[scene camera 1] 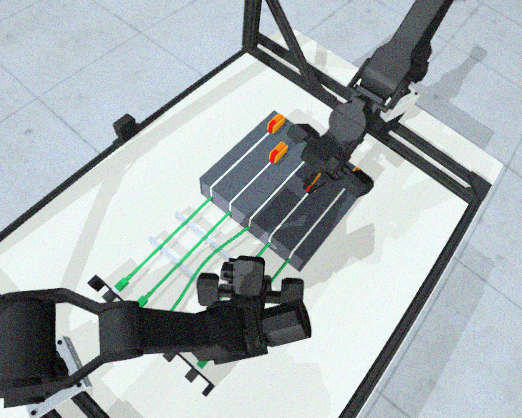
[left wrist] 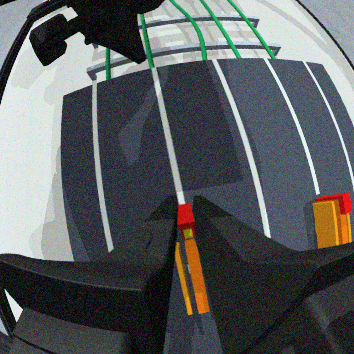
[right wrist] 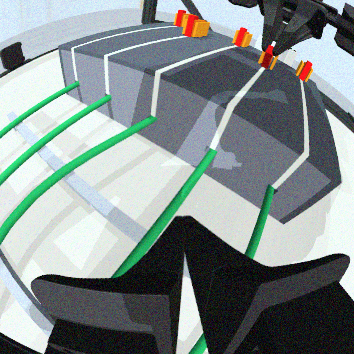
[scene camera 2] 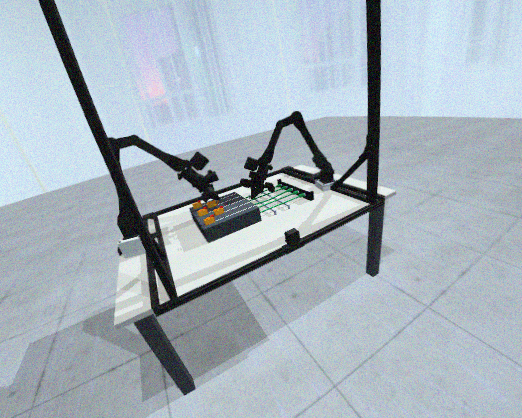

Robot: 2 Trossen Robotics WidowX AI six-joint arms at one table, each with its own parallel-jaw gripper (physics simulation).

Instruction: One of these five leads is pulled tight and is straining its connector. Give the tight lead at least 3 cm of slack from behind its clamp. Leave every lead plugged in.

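Frame: origin at the left arm's base, x ahead, y left, z up, level; centimetres.
Seen in the pictures: left gripper, fingertip midpoint: (scene camera 1: 306,191) (left wrist: 183,203) (right wrist: 267,51) (scene camera 2: 219,199); right gripper, fingertip midpoint: (left wrist: 142,61) (right wrist: 182,222) (scene camera 2: 252,199); left arm's base, origin of the base link: (scene camera 2: 132,234); right arm's base, origin of the base link: (scene camera 2: 327,181).
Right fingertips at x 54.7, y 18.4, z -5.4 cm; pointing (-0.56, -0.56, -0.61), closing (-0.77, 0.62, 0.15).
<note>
Offsets run from my right fingertips to a thing's top centre. "spot": to the spot under its first point.
Five leads, green on the table and white on top, run over a dark grey block (scene camera 1: 309,220) (scene camera 2: 234,221) (left wrist: 211,140) (right wrist: 267,140). My left gripper (scene camera 1: 313,185) (scene camera 2: 211,195) (left wrist: 183,203) is shut on the red tab @(spot: dy -6.1, dx -16.4, dz +7.0 cm) (left wrist: 185,214) (right wrist: 268,57) of the orange clamp @(dy -7.1, dx -20.0, dz +6.7 cm) (left wrist: 197,274) on the fourth lead (scene camera 1: 263,249) (left wrist: 168,133) (right wrist: 168,211). My right gripper (scene camera 2: 256,192) (right wrist: 182,222) is shut and empty. It hangs low over the fourth lead's green part, just in front of the block. In scene camera 1 its fingers are hidden under its wrist.
Other orange and red clamps (scene camera 1: 276,123) (scene camera 1: 278,152) (right wrist: 305,70) stand at the block's far end. Two pale guide rails (scene camera 1: 189,224) (right wrist: 88,197) cross under the green leads. Green plugs @(dy -10.6, dx +23.5, dz +0.7 cm) (scene camera 1: 122,284) sit in a black connector strip @(spot: dy -12.9, dx +27.2, dz +1.8 cm) (scene camera 1: 95,282) (scene camera 2: 297,188). A black frame (scene camera 1: 417,298) rims the table.
</note>
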